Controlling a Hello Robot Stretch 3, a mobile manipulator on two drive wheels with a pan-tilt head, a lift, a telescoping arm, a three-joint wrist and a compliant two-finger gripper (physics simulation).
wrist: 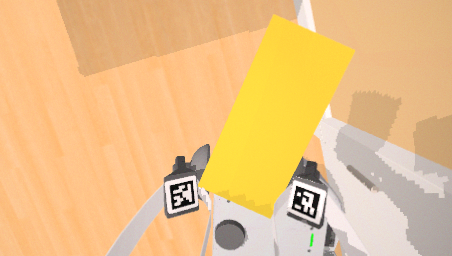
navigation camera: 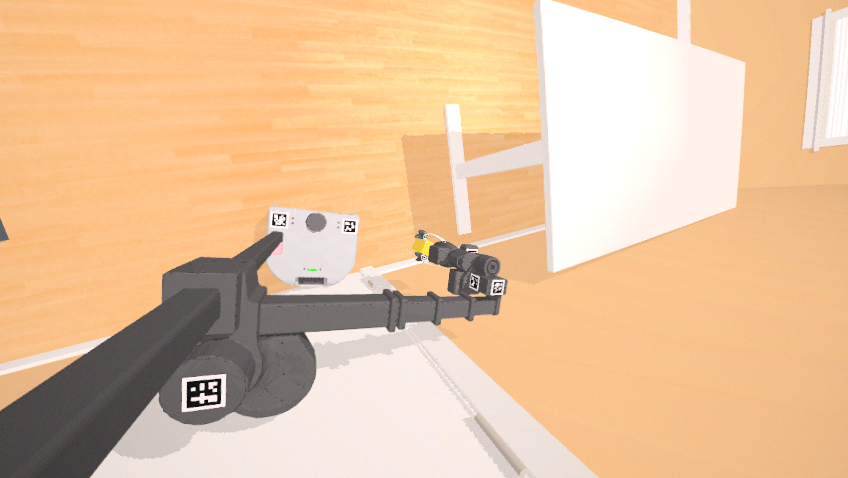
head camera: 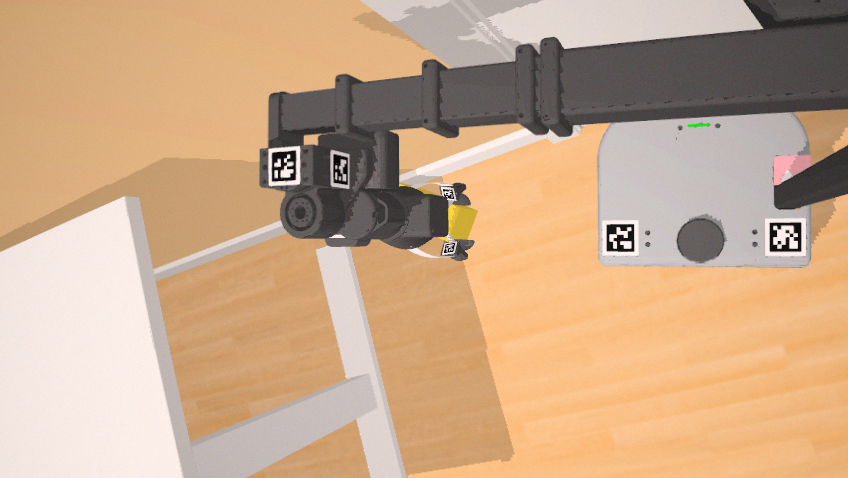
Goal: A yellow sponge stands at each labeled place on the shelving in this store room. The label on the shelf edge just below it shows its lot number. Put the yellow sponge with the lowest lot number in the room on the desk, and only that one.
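Pixels of known places: gripper, fingertip midpoint: (navigation camera: 418, 244) (head camera: 462, 222); robot's base at its link origin: (navigation camera: 315, 221) (head camera: 697, 238).
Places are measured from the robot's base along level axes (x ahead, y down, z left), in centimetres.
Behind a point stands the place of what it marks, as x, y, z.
A yellow sponge (head camera: 462, 222) @[-2.0, -52.5, -29.3] (navigation camera: 421, 247) @[-2.4, -54.6, -29.3] (wrist: 280, 115) is held between the two fingertips of my gripper (head camera: 460, 222) @[-2.2, -49.8, -30.2] (navigation camera: 422, 246) @[-2.2, -49.8, -30.2] (wrist: 244, 162) @[-2.2, -49.8, -30.2], tilted in the wrist view. The gripper is shut on it, and it hangs in the air beside the desk, between the desk and my base. The desk (head camera: 71, 350) @[14.8, -72.1, -77.4] (navigation camera: 641, 136) @[45.7, -72.1, -103.8] has a white top, at the lower left in the head camera view and at the right in the navigation view. The gripper is off the edge of the desk top. No lot label or shelving shows clearly.
My grey base (head camera: 665, 178) @[-10.2, -16.0, -5.5] (navigation camera: 320, 249) @[-10.5, -16.0, -2.4] stands on the wooden floor. The desk's white leg frame (head camera: 350, 332) (navigation camera: 457, 178) is near the gripper. A white door-like panel (navigation camera: 332, 415) @[-28.1, -84.4, -3.1] lies below my arm in the navigation view. A tan wall (navigation camera: 682, 308) @[-7.6, -99.3, -78.8] runs behind the desk.
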